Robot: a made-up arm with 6 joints. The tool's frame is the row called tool.
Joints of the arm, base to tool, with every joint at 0 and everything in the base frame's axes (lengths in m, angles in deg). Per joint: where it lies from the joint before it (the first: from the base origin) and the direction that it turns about. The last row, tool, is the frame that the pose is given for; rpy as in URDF.
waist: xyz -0.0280 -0.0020 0.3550 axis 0 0 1
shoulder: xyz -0.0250 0.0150 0.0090 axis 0 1 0
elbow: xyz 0.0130 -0.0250 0.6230 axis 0 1 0
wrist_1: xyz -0.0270 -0.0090 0.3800 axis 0 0 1
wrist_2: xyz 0.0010 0.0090 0.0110 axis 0 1 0
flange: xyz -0.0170 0.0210 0.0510 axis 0 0 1
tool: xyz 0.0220 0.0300 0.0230 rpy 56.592 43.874 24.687
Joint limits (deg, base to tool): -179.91..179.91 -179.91..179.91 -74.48..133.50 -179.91..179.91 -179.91..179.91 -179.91..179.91
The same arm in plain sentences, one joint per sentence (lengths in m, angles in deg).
The arm has six revolute joints in a row. What follows holds with every joint at zero, and every direction is one of the base frame's. Joint 1 lies 0.028 m along -x and 0.002 m along -y and 0.355 m along +z from the base frame's origin and turns about +z, from -179.91 to 179.91 deg. Joint 2 lies 0.025 m along -x and 0.015 m along +y and 0.009 m along +z from joint 1 and turns about +y, from -179.91 to 179.91 deg. Joint 3 lies 0.013 m along +x and 0.025 m along -y and 0.623 m along +z from joint 2 and turns about +y, from -74.48 to 133.5 deg. Joint 4 lies 0.027 m along -x and 0.009 m along -y and 0.38 m along +z from joint 3 and turns about +z, from -179.91 to 179.91 deg. Joint 5 lies 0.001 m along +x and 0.009 m along +y and 0.011 m along +z from joint 4 and turns about +y, from -179.91 to 179.91 deg. Joint 6 lies 0.017 m along -x and 0.021 m along +y and 0.051 m along +z from joint 5 and turns about +z, from -179.91 to 179.91 deg. The tool frame, which is the frame that the pose is given for, lies 0.022 m along +x and 0.03 m along +y and 0.023 m along +z from joint 6; its axes are the base frame's turned by roll 56.59, pitch 43.87 and yaw 24.69 deg (as in URDF: about the fixed x, then y, then z).
